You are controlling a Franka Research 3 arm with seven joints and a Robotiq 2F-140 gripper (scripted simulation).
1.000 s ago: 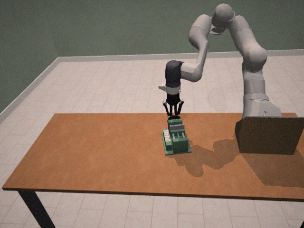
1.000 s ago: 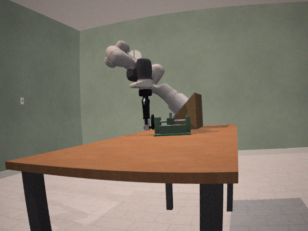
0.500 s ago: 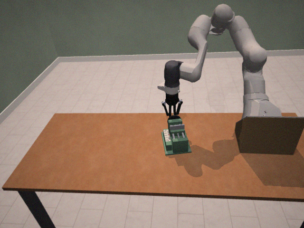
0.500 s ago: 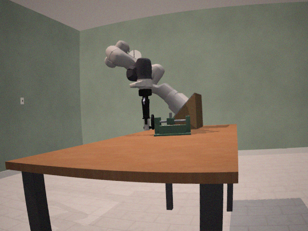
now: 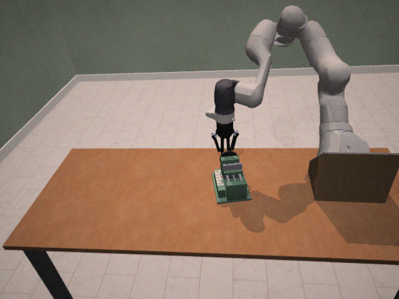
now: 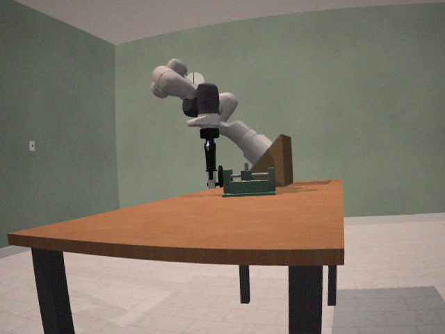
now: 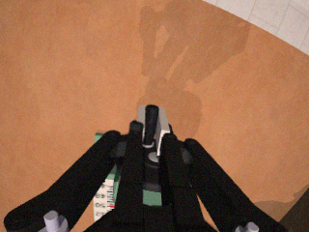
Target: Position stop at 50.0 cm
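My hand is 20 mm to the right of the black handwheel and 10 mm above it. Also, from my hand: sliding stop block 140 mm to the left, 30 mm above, 10 mm behind.
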